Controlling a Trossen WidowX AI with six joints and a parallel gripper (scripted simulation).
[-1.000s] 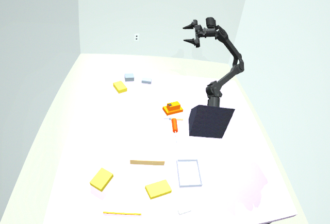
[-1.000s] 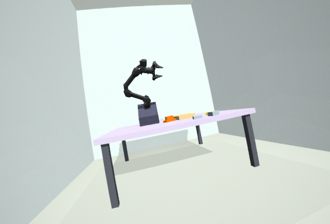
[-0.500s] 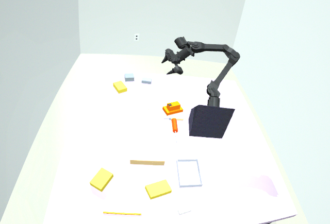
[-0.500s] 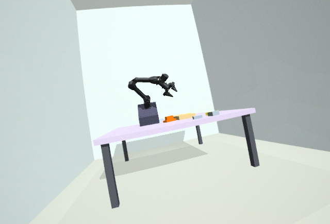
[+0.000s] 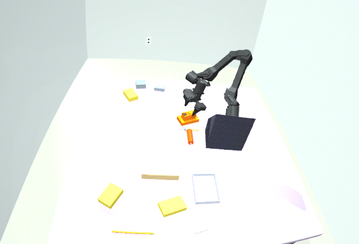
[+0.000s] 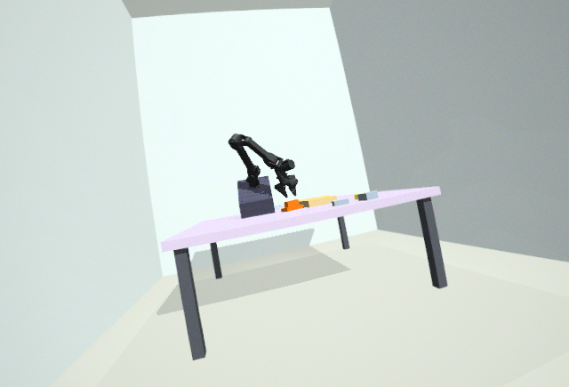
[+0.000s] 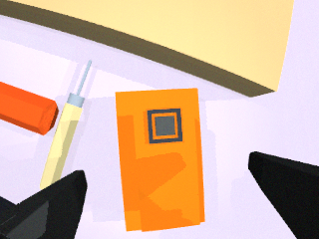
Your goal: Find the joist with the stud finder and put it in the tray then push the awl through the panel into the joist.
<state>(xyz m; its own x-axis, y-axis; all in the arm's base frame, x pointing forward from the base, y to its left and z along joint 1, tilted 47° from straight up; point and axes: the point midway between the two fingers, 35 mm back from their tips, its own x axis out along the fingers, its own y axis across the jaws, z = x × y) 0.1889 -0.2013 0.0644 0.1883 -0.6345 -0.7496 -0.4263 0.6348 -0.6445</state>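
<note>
The orange stud finder is 10 mm ahead of my gripper tip and 40 mm below it. From my gripper tip the other things lie so: orange-handled tool: 10 mm behind, 220 mm to the left, 70 mm below; then square indicator light: 20 mm ahead, 10 mm to the left, 20 mm below; then awl: 90 mm to the left, 70 mm below.
</note>
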